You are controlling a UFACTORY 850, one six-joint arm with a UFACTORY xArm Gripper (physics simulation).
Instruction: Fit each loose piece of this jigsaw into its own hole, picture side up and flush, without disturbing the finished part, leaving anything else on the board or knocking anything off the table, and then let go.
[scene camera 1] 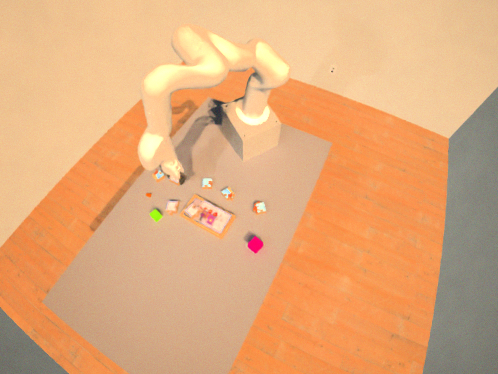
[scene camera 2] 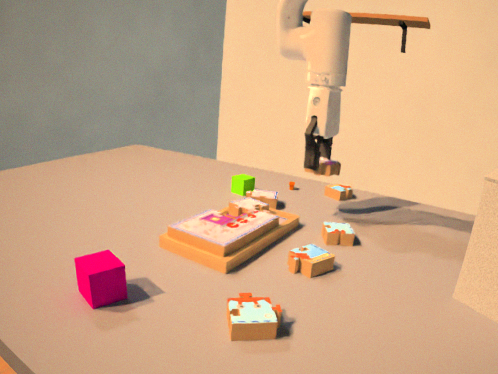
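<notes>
My gripper (scene camera 1: 179,179) (scene camera 2: 320,161) is shut on a jigsaw piece (scene camera 1: 174,180) (scene camera 2: 328,167) with a pale and purple top, held above the table beyond the board. The wooden board (scene camera 1: 201,227) (scene camera 2: 195,255) holds the finished part (scene camera 1: 212,220) (scene camera 2: 200,232); a pale section (scene camera 2: 247,205) shows at its far end. Blue-and-orange loose pieces lie picture side up: one (scene camera 1: 159,174) (scene camera 2: 339,192) near the gripper, one (scene camera 1: 207,183) (scene camera 2: 339,234), one (scene camera 1: 227,192) (scene camera 2: 312,261) beside the board, and one (scene camera 1: 259,207) (scene camera 2: 252,320). A pale loose piece (scene camera 1: 172,206) (scene camera 2: 265,197) lies off the board's far end.
A green cube (scene camera 1: 156,215) (scene camera 2: 243,184) stands beside the pale loose piece. A small orange object (scene camera 1: 149,194) (scene camera 2: 292,186) lies near the table's far side. A magenta cube (scene camera 1: 255,244) (scene camera 2: 101,278) stands off the board's opposite end. The robot's pedestal (scene camera 1: 257,140) (scene camera 2: 480,255) stands at the back.
</notes>
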